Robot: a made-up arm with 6 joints.
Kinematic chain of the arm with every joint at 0, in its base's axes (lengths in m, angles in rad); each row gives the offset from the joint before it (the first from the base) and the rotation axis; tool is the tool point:
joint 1: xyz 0 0 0.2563 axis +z
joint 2: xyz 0 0 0 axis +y
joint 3: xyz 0 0 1.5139 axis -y
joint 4: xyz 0 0 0 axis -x
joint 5: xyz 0.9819 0 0 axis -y
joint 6: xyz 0 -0.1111 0 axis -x
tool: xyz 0 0 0
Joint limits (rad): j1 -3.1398..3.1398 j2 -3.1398..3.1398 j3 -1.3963..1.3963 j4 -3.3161..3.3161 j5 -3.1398..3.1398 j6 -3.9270..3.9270
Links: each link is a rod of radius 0.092 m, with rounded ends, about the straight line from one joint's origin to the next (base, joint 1, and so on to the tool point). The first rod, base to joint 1, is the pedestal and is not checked.
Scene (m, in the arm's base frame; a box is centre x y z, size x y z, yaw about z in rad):
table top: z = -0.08
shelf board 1: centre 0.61 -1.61 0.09 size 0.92 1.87 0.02 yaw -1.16
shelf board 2: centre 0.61 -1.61 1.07 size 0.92 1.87 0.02 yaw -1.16
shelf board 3: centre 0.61 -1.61 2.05 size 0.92 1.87 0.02 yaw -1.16
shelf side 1: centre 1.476 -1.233 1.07 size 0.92 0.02 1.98 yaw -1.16
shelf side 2: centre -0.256 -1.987 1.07 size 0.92 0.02 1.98 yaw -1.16
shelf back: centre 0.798 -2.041 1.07 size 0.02 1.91 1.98 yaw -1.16
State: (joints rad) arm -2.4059 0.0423 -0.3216 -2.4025 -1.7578 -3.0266
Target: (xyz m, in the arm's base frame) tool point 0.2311 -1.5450 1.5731
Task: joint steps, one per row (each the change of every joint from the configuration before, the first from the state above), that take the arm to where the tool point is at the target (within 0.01 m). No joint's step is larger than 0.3 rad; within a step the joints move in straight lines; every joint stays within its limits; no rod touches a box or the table.
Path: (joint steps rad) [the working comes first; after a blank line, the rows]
Joints at the target: -1.4795 0.3924 0.3763 -2.5031 -1.7578 -3.0266
Straight joint move there: clear.

1: 0.2316 0.0875 0.1745 -0.0251 0.0000 0.0000
2: 0.2316 0.0876 0.1744 -0.0252 0.0000 0.0000
3: 0.2316 0.0875 0.1745 -0.0251 0.0000 0.0000
4: 0.2316 0.0875 0.1745 -0.0252 0.0000 0.0000

